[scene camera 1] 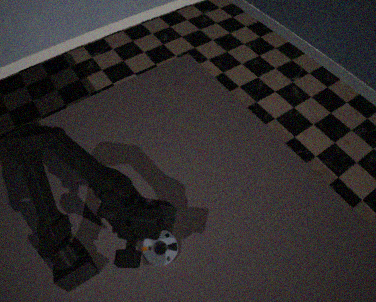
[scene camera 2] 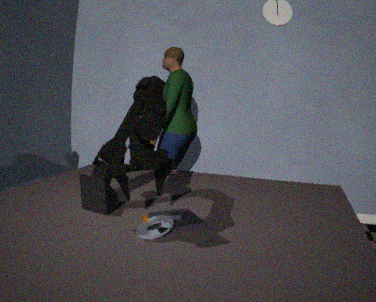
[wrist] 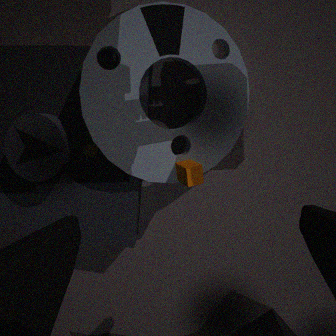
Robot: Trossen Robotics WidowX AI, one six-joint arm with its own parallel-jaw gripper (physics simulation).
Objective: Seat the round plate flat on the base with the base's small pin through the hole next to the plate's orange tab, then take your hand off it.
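Places are measured from the arm's base along level axes (x ahead, y left, z up), in millimetres.
Pixels of known places: gripper, fingertip midpoint: (scene camera 1: 139,241) (scene camera 2: 144,198); arm's base, origin of the base link: (scene camera 1: 69,264) (scene camera 2: 98,183).
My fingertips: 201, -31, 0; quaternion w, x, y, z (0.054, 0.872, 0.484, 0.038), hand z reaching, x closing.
Observation:
Ahead of a thing's pixels: the offset from my fingertips to its top centre, as dx, dy, dz. Level surfaces: height alone.
The round pale plate {+46, -26, -42} (scene camera 1: 155,259) (scene camera 2: 145,232) (wrist: 110,122) lies beside the dark grey base {+68, +59, -48} (scene camera 2: 189,220) (wrist: 107,215), overlapping its edge and looking slightly tilted. Its orange tab {+5, -6, -48} (scene camera 1: 145,248) (scene camera 2: 145,219) (wrist: 190,173) points toward the fingers in the wrist view, with a small hole (wrist: 180,145) just inside it. The base's round boss (wrist: 36,147) stands left of the plate; the small yellowish pin (wrist: 90,151) shows faintly between them, outside the plate's rim. My gripper (scene camera 2: 143,197) (wrist: 192,222) is open and empty, above and to the tab side of the plate. The arm hides the base in scene camera 1.
The arm's mounting block (scene camera 1: 75,270) (scene camera 2: 98,194) stands on the table {dz -86} (scene camera 1: 280,225) (scene camera 2: 280,250) to the left of the plate. A person in a green top (scene camera 2: 178,107) stands behind the arm. A checkered floor (scene camera 1: 295,92) lies beyond the table edge. The light is dim.

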